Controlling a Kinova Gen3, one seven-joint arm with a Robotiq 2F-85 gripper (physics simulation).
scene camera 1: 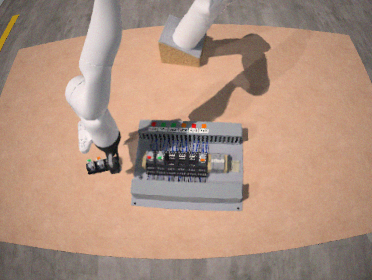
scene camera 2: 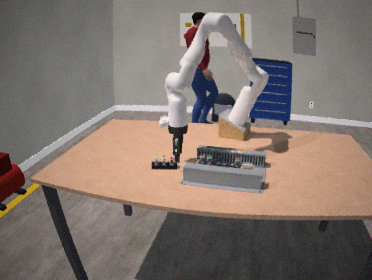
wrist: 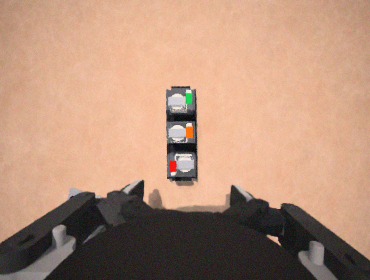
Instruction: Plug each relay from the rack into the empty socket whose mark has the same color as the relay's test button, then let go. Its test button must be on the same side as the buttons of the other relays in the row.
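Places are measured from the arm's base along level axes (x ahead, y left, z up), in metres.
Pixels of known places: gripper, fingertip midpoint: (scene camera 1: 117, 155) (scene camera 2: 178, 157) (wrist: 186, 192); arm's base at its link origin: (scene camera 1: 184, 39) (scene camera 2: 235, 120).
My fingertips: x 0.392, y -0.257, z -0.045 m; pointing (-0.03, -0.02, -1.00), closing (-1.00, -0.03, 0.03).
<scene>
Ahead of a thing's pixels: the offset from my fingertips to its middle. "spot": to the spot under its first point.
The rack @(0.011 m ahead, 0.058 m right, 0.031 m down) (scene camera 1: 103, 171) (scene camera 2: 165, 167) (wrist: 182, 146) holds a green-button relay @(0.014 m ahead, 0.090 m right, 0.016 m down) (scene camera 1: 91, 165) (wrist: 177, 102), an orange-button relay @(0.011 m ahead, 0.058 m right, 0.016 m down) (scene camera 1: 100, 164) (wrist: 178, 132) and a red-button relay @(0.008 m ahead, 0.026 m right, 0.016 m down) (wrist: 184, 164). In the wrist view the red button is on the left, the green and orange ones on the right. My gripper (scene camera 1: 114, 162) (scene camera 2: 177, 159) (wrist: 186, 192) is open and empty, low over the rack's red end, partly hiding it in scene camera 1. In the row, a red @(0.023 m ahead, 0.101 m left, 0.005 m up) (scene camera 1: 149, 159) and a green relay @(0.029 m ahead, 0.129 m left, 0.005 m up) (scene camera 1: 160, 159) stand left of three empty sockets @(0.038 m ahead, 0.172 m left, 0.023 m down) (scene camera 1: 182, 160), an orange relay @(0.052 m ahead, 0.243 m left, 0.005 m up) (scene camera 1: 202, 159) right. The empty sockets' marks read green, orange, red.
The row sits between the rear slotted duct @(spot: 0.014 m back, 0.320 m left, 0.021 m up) (scene camera 1: 225, 132) and the front duct @(0.135 m ahead, 0.186 m left, 0.009 m down) (scene camera 1: 187, 191) of the grey panel, right of the rack. A round-ended silver block @(0.060 m ahead, 0.281 m left, 0.014 m down) (scene camera 1: 217, 164) stands right of the row. The arm's base block (scene camera 1: 180, 52) (scene camera 2: 234, 130) is at the table's back.
</scene>
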